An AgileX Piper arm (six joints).
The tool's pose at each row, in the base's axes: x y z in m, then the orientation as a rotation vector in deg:
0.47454 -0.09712 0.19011 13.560 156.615 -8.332
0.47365 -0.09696 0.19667 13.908 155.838 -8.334
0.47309 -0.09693 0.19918 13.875 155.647 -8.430
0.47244 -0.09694 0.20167 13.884 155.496 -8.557
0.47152 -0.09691 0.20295 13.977 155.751 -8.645
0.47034 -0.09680 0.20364 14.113 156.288 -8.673
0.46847 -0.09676 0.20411 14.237 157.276 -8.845
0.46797 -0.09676 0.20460 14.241 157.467 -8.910
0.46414 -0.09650 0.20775 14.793 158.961 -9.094
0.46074 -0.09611 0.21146 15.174 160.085 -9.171
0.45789 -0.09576 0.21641 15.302 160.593 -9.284
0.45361 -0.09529 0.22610 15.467 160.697 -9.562
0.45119 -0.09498 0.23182 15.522 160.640 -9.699
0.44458 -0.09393 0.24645 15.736 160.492 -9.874
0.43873 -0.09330 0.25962 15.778 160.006 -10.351
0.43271 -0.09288 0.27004 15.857 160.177 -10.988
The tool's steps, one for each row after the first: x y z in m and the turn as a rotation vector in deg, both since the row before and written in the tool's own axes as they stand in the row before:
-0.00173 -0.00046 -0.00638 0.024 -0.731 0.324
-0.00050 -0.00024 -0.00251 0.055 -0.195 -0.017
-0.00043 -0.00030 -0.00252 0.085 -0.151 0.004
0.00031 -0.00023 -0.00153 0.085 0.262 0.024
0.00080 -0.00017 -0.00110 0.060 0.547 0.031
0.00151 -0.00035 -0.00114 0.176 0.990 -0.048
0.00027 -0.00013 -0.00063 0.053 0.189 -0.027
0.00235 -0.00072 -0.00431 0.262 1.542 0.187
0.00189 -0.00058 -0.00464 0.149 1.157 0.123
0.00106 -0.00062 -0.00559 0.116 0.517 0.015
0.00092 -0.00119 -0.01050 0.217 0.119 0.068
0.00046 -0.00067 -0.00616 0.099 -0.051 0.029
0.00160 -0.00159 -0.01593 0.140 -0.121 0.143
0.00126 -0.00175 -0.01426 0.315 -0.481 0.032
0.00218 -0.00182 -0.01170 0.458 0.173 -0.043

